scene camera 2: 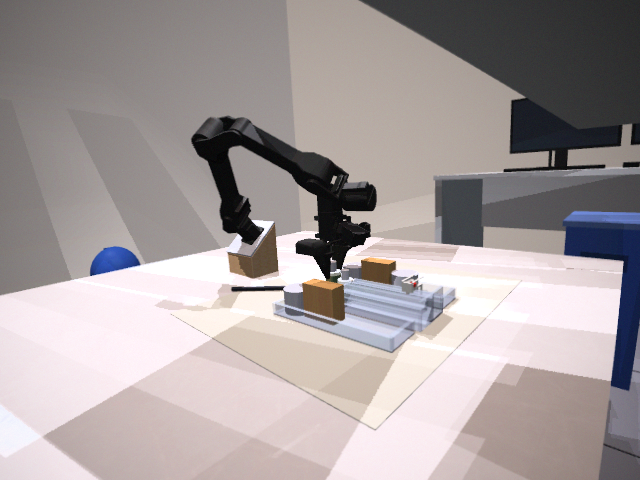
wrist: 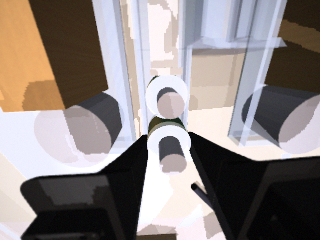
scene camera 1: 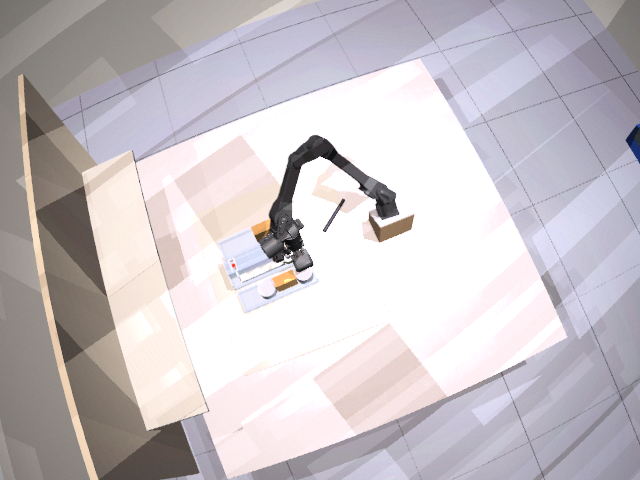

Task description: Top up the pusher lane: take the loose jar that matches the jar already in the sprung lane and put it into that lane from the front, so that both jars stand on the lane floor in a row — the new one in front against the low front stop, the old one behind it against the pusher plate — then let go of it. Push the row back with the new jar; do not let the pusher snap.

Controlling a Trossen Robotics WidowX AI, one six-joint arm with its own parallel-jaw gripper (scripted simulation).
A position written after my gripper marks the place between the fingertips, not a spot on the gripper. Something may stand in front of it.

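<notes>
Scene camera 2 shows my gripper point(scene camera 2: 332, 276). Gripper also in the wrist view point(wrist: 167, 137).
</notes>
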